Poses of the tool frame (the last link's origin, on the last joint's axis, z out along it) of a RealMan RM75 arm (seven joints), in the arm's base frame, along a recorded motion.
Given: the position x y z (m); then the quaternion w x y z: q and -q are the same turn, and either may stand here.
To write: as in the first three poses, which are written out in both.
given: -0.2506, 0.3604, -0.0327, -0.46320, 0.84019, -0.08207, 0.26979
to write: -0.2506, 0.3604, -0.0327, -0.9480, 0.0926, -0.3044, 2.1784
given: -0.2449, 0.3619, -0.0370, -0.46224, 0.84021, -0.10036, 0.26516
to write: -0.2449, 0.3619, -0.0370, -0.9475, 0.1132, -0.2990, 2.1806
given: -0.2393, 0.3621, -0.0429, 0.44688, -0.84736, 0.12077, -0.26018
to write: -0.2393, 0.3621, -0.0429, -0.9472, 0.1350, -0.2908, 2.2150
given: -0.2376, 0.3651, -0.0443, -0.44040, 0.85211, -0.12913, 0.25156
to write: -0.2376, 0.3651, -0.0443, -0.9491, 0.1438, -0.2802, 2.2295
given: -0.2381, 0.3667, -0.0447, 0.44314, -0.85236, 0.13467, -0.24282
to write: -0.2381, 0.3667, -0.0447, -0.9508, 0.1502, -0.2709, 2.2234
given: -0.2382, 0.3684, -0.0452, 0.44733, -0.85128, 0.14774, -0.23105
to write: -0.2382, 0.3684, -0.0452, -0.9518, 0.1652, -0.2583, 2.2140
